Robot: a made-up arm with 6 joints.
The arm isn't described. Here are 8 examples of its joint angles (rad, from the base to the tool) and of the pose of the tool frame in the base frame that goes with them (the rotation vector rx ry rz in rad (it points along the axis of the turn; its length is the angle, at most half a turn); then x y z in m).
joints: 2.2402 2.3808 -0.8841 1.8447 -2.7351 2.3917
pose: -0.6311 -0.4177 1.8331 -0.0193 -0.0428 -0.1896
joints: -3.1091 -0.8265 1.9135 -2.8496 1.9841 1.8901
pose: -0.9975 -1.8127 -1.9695 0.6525 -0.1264 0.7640
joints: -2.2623 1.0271 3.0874 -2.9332 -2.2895 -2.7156
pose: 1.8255 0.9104 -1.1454 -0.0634 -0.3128 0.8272
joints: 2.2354 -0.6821 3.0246 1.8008 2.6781 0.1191
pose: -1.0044 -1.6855 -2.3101 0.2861 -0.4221 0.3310
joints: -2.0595 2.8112 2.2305 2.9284 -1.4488 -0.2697
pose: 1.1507 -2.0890 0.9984 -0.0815 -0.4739 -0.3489
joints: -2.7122 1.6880 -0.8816 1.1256 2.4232 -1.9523
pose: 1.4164 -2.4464 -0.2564 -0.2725 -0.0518 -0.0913
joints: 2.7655 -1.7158 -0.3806 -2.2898 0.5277 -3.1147
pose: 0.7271 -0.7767 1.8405 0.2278 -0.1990 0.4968
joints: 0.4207 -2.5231 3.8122 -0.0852 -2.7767 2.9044
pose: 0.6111 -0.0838 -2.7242 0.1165 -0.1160 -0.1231
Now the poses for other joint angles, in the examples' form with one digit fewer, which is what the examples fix.
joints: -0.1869 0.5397 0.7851 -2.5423 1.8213 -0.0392
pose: 1.947 -0.987 -2.047 0.610 0.014 0.676
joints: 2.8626 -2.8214 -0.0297 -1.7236 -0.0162 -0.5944
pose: -0.855 -0.206 -0.419 0.394 -0.137 0.067
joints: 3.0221 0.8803 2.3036 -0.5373 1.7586 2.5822
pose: 0.465 0.157 0.386 -0.480 0.191 0.894
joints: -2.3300 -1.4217 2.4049 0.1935 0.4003 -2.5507
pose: -1.142 0.711 1.042 0.385 0.626 0.100
